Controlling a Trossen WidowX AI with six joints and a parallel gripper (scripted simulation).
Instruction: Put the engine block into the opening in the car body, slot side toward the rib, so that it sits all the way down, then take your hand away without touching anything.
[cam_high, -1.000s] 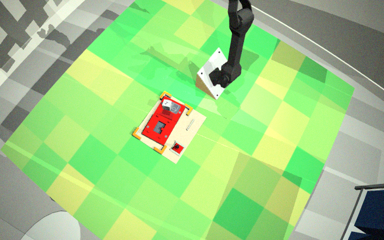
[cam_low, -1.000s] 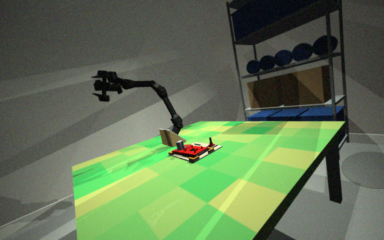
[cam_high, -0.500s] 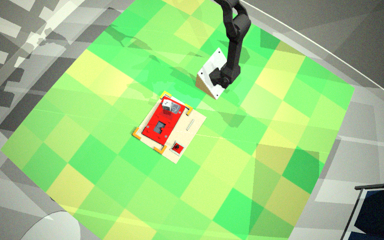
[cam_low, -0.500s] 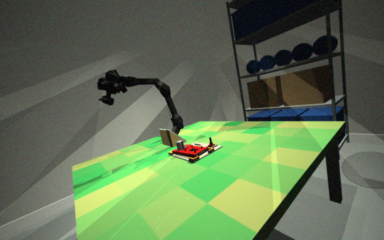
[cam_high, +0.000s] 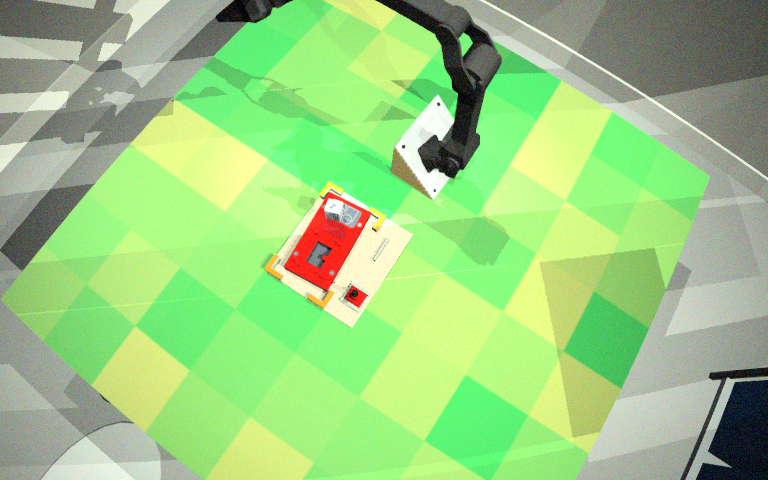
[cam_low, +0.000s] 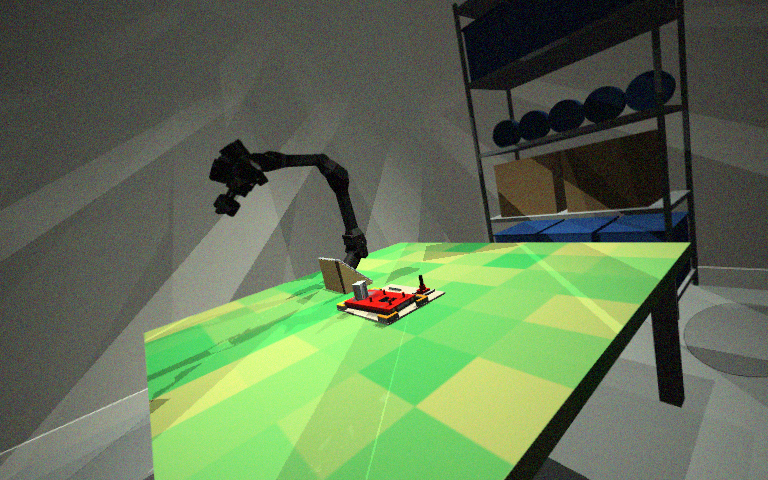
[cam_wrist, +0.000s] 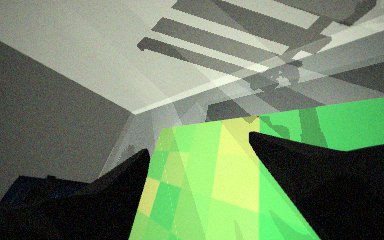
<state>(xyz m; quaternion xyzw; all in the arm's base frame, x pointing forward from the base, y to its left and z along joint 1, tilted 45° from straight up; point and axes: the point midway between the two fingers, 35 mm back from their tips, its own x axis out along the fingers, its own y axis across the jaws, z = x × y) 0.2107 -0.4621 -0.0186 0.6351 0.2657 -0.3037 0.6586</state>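
My gripper tip is now 34 cm above the grey engine block, 30 cm to the right of it and 4 cm short of it.
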